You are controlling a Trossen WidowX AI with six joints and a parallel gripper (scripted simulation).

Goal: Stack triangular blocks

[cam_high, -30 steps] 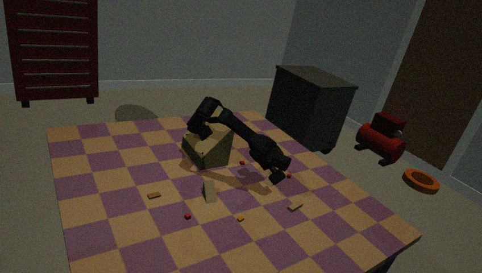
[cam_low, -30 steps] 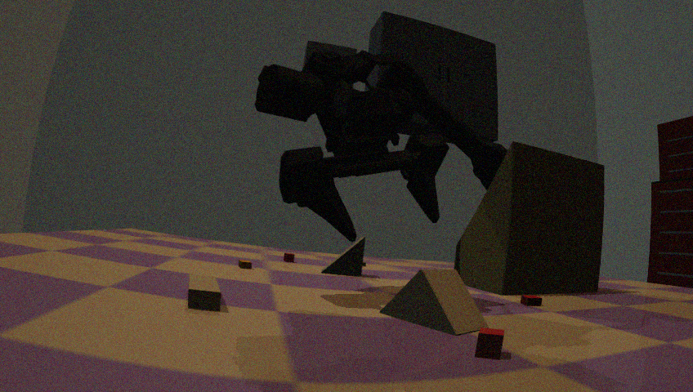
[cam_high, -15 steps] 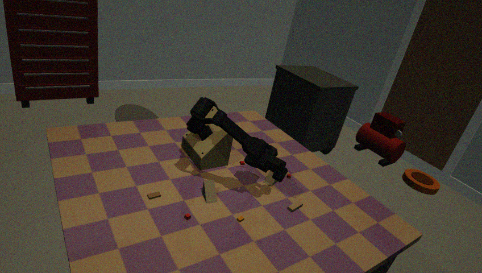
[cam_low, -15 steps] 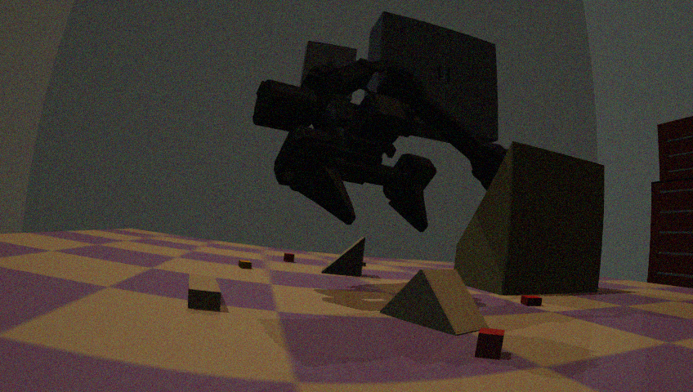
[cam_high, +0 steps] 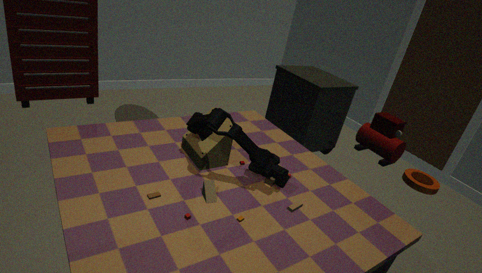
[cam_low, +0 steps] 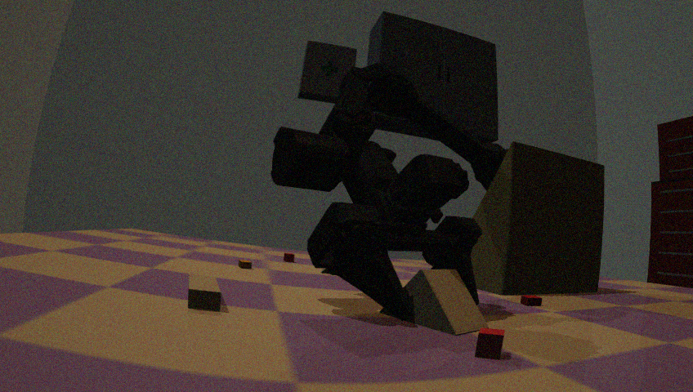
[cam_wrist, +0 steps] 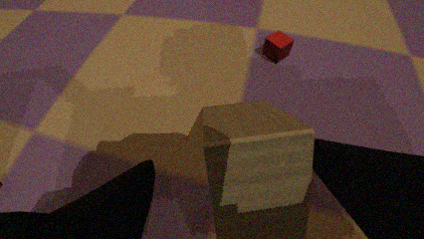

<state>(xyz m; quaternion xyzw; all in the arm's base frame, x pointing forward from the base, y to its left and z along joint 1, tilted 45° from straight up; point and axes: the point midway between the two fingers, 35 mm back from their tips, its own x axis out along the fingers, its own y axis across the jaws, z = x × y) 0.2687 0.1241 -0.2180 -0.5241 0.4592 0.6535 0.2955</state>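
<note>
The triangular block lies 10 mm ahead of my gripper tip and 20 mm above it. From my gripper tip the other things lie so: orange cube: 210 mm ahead, 270 mm to the right.
</note>
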